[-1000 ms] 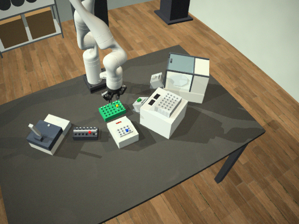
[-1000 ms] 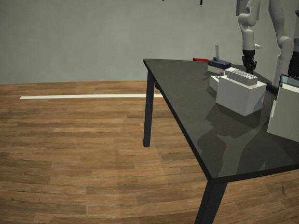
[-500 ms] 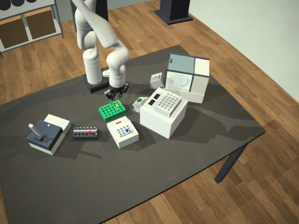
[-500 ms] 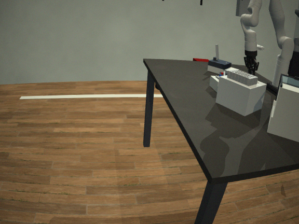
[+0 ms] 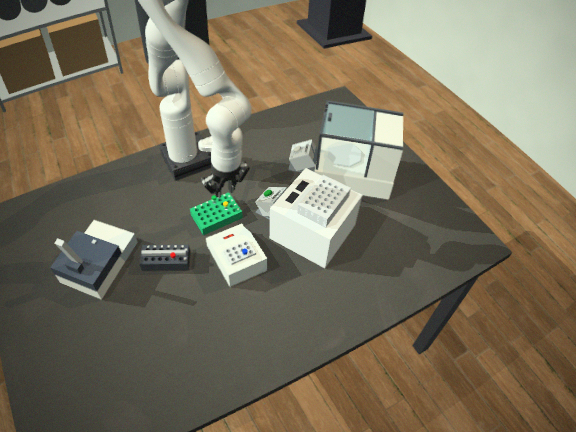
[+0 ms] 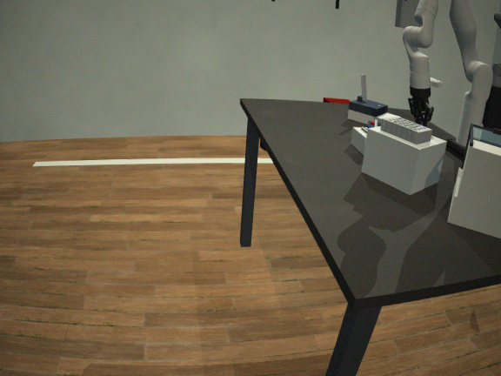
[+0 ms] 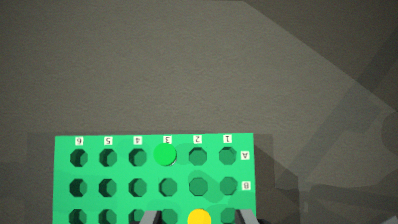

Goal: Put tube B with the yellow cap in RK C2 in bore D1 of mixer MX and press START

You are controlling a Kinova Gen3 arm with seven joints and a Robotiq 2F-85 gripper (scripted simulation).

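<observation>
The green-capped tube lies 9 cm below my hand, 4 cm behind it and 2 cm to the right of it. Also, from my hand: dry block (15 cm ahead, 8 cm below, 3 cm to the right); green start key (12 cm to the left, 4 cm below, 2 cm ahead); green rack RK (10 cm below, 3 cm to the right, 1 cm behind).
</observation>
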